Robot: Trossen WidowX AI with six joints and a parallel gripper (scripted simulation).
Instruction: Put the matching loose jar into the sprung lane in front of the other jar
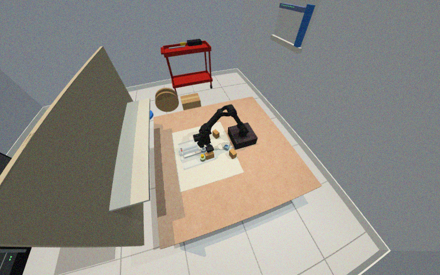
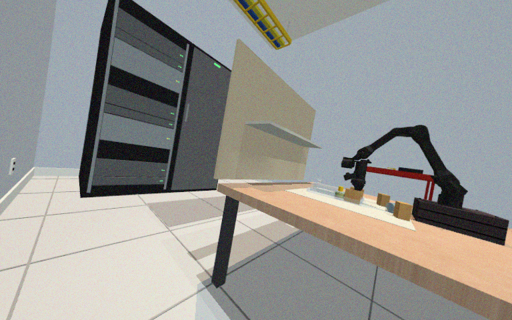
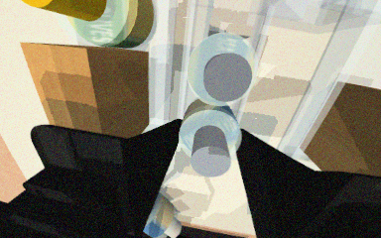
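Now: gripper tip 150 mm short of the lane, 20 mm above it and 10 mm to the right of it. The rest, counted from my gripper tip: bluish jar: 180 mm behind, 10 mm to the right, 10 mm below.
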